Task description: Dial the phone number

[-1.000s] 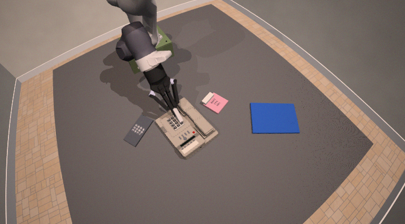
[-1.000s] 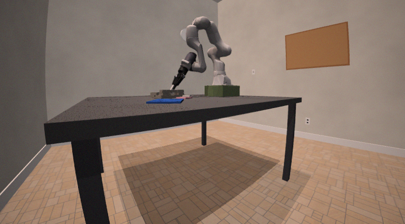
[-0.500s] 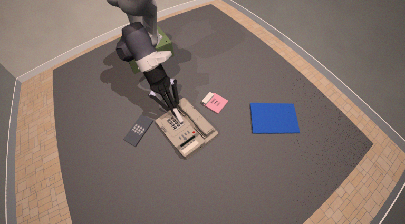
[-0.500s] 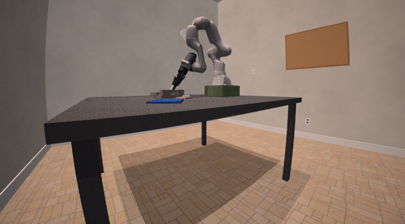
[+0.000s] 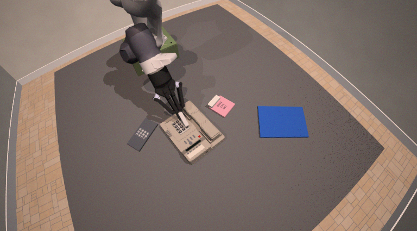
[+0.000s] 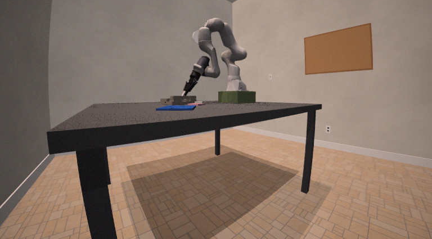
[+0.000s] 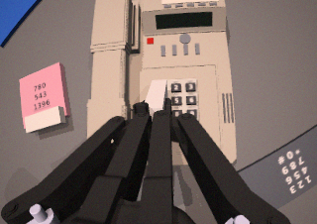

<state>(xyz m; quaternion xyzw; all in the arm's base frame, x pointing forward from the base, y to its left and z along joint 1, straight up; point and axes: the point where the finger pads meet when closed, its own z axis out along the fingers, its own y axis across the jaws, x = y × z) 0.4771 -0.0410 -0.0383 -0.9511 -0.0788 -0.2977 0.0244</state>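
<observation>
My gripper is now 60 mm to the right of the handset, 30 mm short of it and 20 mm above it. Also, from my hand: pink note: 190 mm to the left, 60 mm below; then blue mat: 370 mm to the left, 210 mm ahead, 60 mm below.
</observation>
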